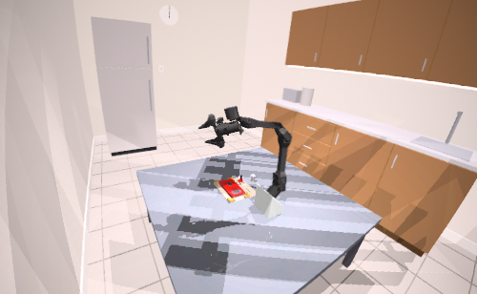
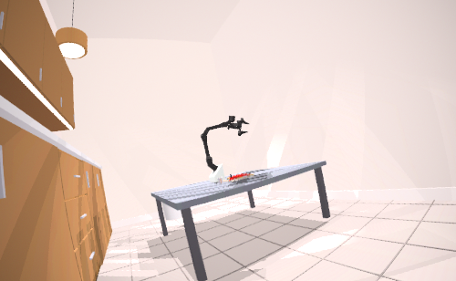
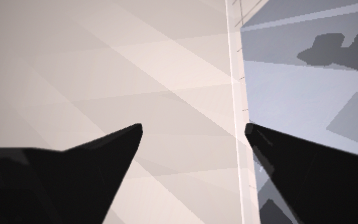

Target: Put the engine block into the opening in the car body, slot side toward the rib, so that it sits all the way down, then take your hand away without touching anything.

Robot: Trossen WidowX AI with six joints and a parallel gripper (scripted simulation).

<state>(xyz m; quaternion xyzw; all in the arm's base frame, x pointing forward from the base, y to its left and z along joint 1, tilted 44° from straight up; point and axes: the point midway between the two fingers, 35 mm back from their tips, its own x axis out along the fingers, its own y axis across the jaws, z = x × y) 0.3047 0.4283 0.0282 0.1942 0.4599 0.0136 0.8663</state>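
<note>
The engine block lies 49 cm to the right of my gripper tip, 44 cm below it and 3 cm ahead of it. Also, from my gripper tip: black stem (43 cm below, 39 cm to the right, 7 cm ahead).
</note>
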